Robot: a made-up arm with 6 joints. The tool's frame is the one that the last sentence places.
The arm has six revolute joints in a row. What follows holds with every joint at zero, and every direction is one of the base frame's.
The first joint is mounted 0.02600 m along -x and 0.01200 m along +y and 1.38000 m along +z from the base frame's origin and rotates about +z.
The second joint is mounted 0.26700 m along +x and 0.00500 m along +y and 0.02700 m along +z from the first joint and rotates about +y.
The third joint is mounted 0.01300 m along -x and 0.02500 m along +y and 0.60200 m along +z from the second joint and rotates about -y.
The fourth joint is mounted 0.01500 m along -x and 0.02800 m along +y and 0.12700 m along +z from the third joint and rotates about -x.
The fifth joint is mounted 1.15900 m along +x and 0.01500 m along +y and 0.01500 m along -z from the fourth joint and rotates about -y.
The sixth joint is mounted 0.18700 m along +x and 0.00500 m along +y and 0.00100 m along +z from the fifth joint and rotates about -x.
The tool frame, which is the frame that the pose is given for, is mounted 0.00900 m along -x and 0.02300 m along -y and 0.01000 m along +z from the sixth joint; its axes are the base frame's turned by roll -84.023, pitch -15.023 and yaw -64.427 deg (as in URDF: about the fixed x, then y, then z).
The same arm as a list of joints. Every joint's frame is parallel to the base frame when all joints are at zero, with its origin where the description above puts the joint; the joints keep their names.
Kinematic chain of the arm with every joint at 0, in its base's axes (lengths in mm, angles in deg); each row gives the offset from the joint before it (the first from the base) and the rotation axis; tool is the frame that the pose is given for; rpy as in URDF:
joint 1: xyz -26.0 12.0 1380.0 axis +z
joint 2: xyz 267.0 5.0 27.0 axis +y
joint 3: xyz -13.0 25.0 602.0 axis -y
joint 4: xyz -15.0 28.0 127.0 axis -x
joint 5: xyz 1159.0 15.0 -15.0 axis -y
joint 6: xyz 187.0 5.0 1.0 axis -x
tool: xyz -9.0 -23.0 10.0 rpy -84.02 -15.02 -64.43

